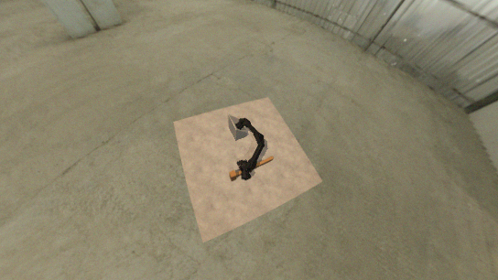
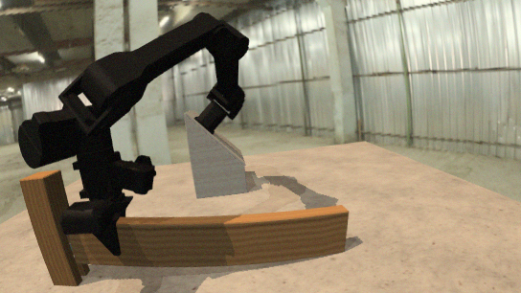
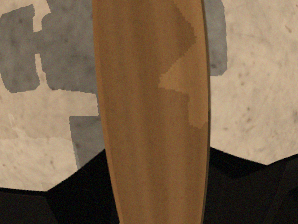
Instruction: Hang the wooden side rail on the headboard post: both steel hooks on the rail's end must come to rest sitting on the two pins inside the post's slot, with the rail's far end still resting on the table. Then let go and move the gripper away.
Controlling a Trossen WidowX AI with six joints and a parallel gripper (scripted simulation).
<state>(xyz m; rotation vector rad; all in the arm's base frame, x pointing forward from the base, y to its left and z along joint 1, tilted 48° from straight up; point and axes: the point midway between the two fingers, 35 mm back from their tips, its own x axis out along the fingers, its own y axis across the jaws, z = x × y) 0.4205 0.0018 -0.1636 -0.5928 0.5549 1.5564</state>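
The wooden headboard post is 10 mm ahead of my gripper tip, 110 mm to the right of it and 40 mm above it.
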